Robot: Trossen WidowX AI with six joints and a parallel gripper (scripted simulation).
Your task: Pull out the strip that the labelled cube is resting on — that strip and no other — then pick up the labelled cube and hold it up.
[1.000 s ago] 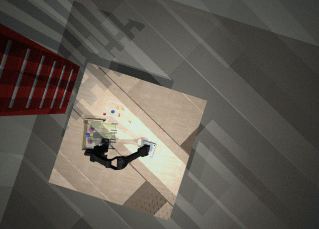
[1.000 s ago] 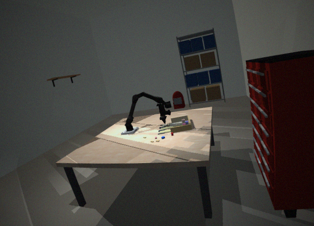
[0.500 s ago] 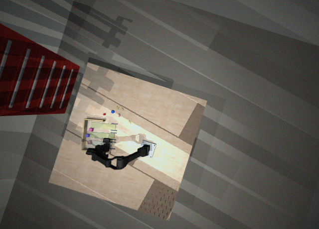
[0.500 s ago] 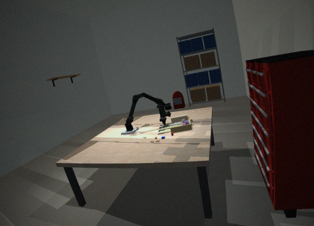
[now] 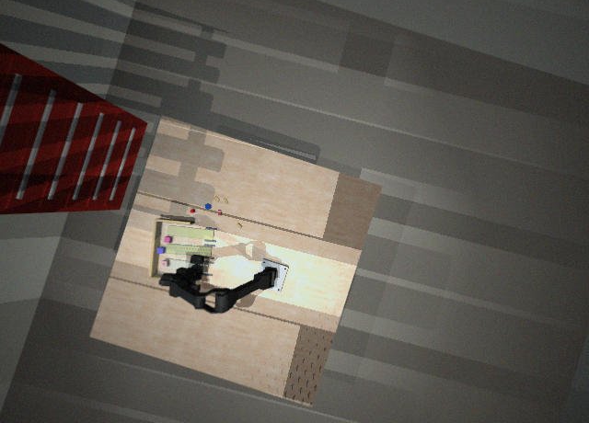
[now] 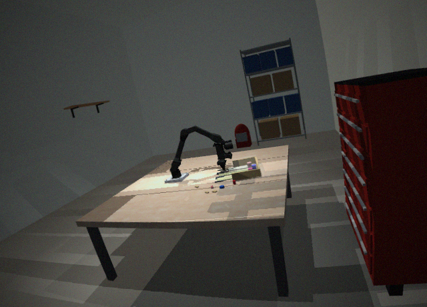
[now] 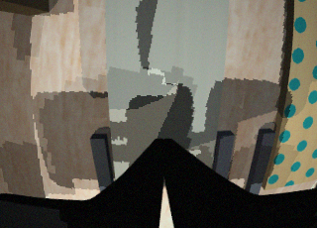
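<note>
Now: gripper tip 9 cm short of the grey strip.
</note>
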